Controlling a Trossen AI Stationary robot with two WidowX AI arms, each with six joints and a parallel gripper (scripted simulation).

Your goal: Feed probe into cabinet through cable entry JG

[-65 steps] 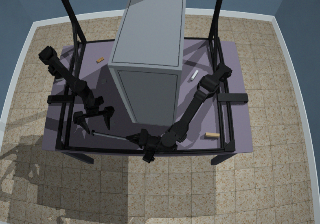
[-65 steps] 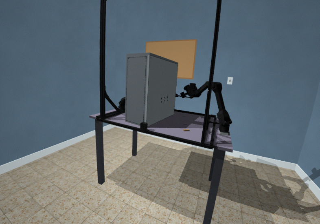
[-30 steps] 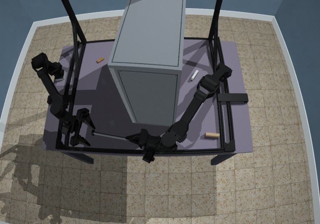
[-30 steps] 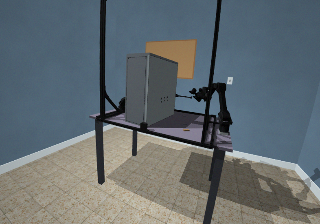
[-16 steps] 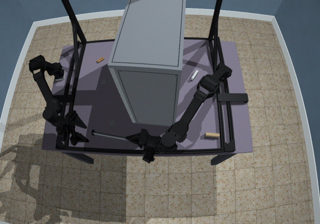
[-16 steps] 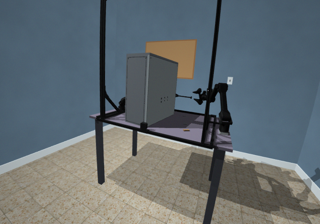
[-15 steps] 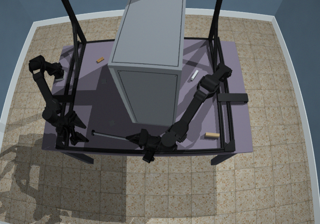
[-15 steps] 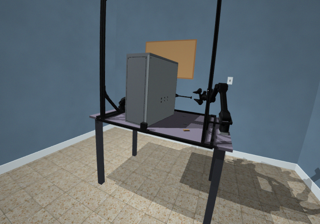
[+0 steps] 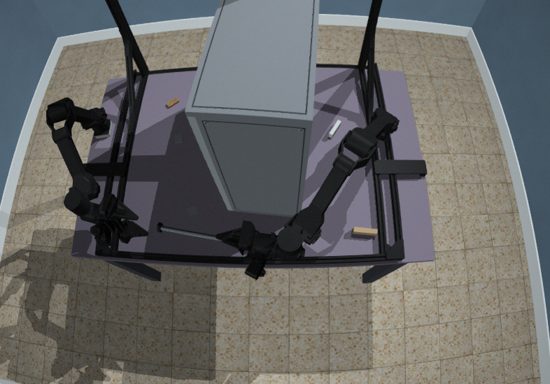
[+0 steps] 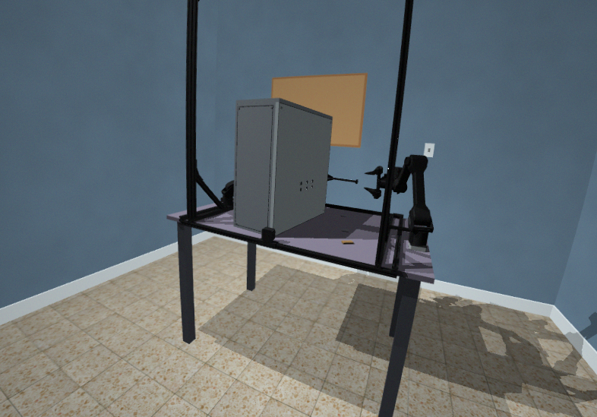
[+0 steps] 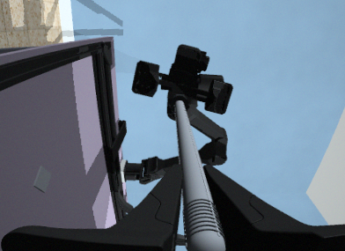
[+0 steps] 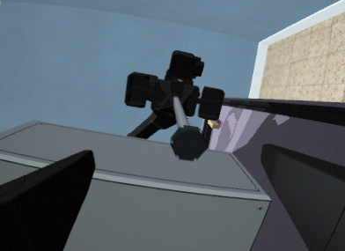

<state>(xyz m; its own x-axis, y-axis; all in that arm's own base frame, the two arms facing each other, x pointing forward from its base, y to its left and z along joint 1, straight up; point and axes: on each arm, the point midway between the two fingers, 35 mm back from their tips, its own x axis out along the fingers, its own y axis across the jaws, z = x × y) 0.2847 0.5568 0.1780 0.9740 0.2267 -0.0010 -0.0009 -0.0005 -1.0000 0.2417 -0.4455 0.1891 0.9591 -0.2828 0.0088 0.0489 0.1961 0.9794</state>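
Now: the probe 10 mm ahead of my right hand, 180 mm to the left of it and 10 mm below it. Also, from my right hand: wooden block (60 mm behind, 650 mm to the left, 200 mm below); then white block (420 mm behind, 560 mm to the left, 200 mm below); then JG mark (280 mm behind, 250 mm to the left, 30 mm below).
Right now the probe is 9 cm to the right of my left hand and 1 cm behind it. Also, from my left hand: wooden block 38 cm to the left, 18 cm below, 8 cm behind; white block 44 cm behind, 29 cm to the left, 19 cm below; JG mark 30 cm behind, 2 cm to the right, 2 cm below.
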